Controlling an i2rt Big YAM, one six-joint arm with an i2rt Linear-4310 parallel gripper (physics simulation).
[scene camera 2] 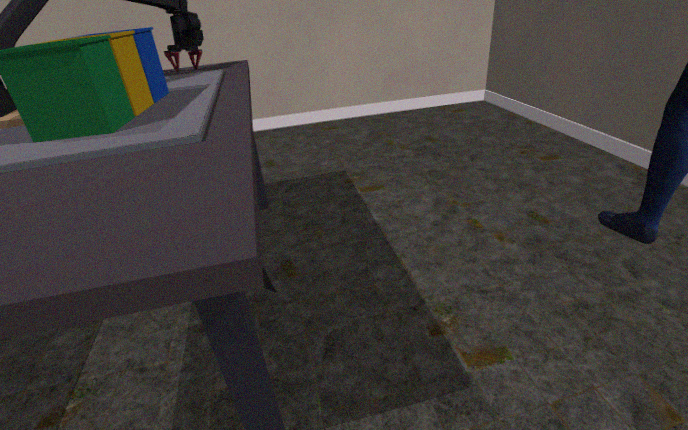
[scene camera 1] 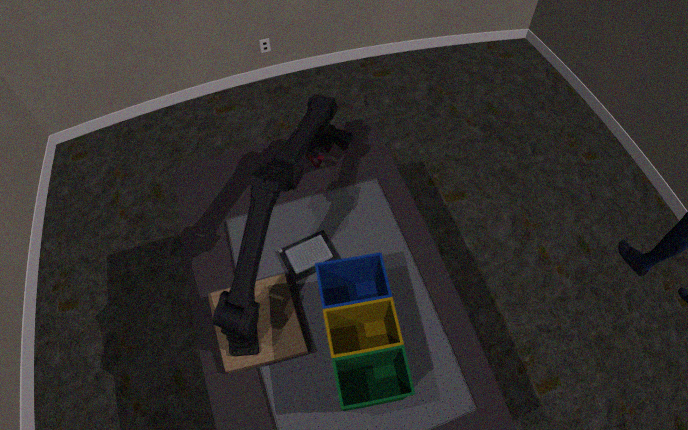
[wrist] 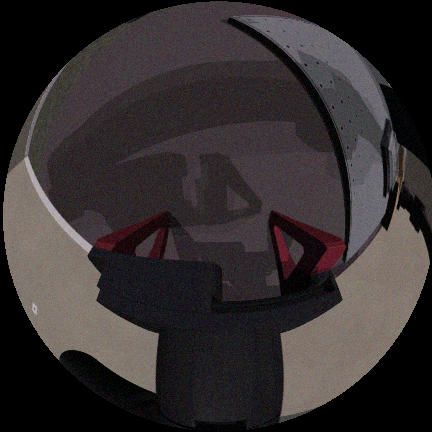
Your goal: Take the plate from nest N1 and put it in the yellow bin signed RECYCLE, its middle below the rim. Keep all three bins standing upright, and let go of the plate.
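Places are measured from the arm's base along level axes (x down, y ahead, z right), in centimetres.
Pixels of known places: gripper, fingertip midpoint: (scene camera 2: 186,70) (scene camera 1: 322,159) (wrist: 218,216); arm's base, origin of the base link: (scene camera 2: 0,111) (scene camera 1: 243,335) (wrist: 399,193).
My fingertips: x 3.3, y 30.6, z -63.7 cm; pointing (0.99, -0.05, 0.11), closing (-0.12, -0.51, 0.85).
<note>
For each thing: its top centre in the pictures, then the offset to it from my fingertips. "*": a spot on its surface instead. Level surfaces: height alone.
- pale plate, middle of its top: (scene camera 1: 308,252) dx -3.3, dy -8.6, dz +39.2 cm
- dark nest, surface spot: (scene camera 1: 297,276) * dx -1.9, dy -12.9, dz +46.1 cm
- yellow bin, middle of its top: (scene camera 1: 362,327) (scene camera 2: 84,36) dx -18.7, dy +2.9, dz +69.4 cm
- blue bin, middle of its top: (scene camera 1: 352,279) (scene camera 2: 110,32) dx -18.7, dy +2.4, dz +56.4 cm
- green bin, middle of its top: (scene camera 1: 373,376) (scene camera 2: 51,42) dx -18.7, dy +3.4, dz +82.4 cm
- perforated grey board, its level: dx -0.7 cm
- table, its level: dx +0.6 cm
The pale plate (scene camera 1: 308,254) lies in a dark nest (scene camera 1: 297,276) behind the blue bin in scene camera 1; no nest label is legible. The nest (wrist: 386,165) also shows edge-on at the right of the wrist view. The yellow bin (scene camera 1: 328,334) (scene camera 2: 130,70) stands upright between the blue bin (scene camera 1: 353,260) (scene camera 2: 150,65) and the green bin (scene camera 1: 338,387) (scene camera 2: 55,96), both upright. Its sign is not visible. My gripper (scene camera 1: 324,160) (scene camera 2: 186,68) (wrist: 218,216) is open and empty, pointing down above the table beyond the grey board, well away from the plate.
A perforated grey board (scene camera 1: 377,215) (wrist: 370,185) lies on the table (scene camera 1: 405,192) (scene camera 2: 126,212) under the nest and bins. The arm stands on a wooden board (scene camera 1: 289,334) left of the bins. A person's blue leg (scene camera 1: 659,248) (scene camera 2: 664,167) shows at the far right.
</note>
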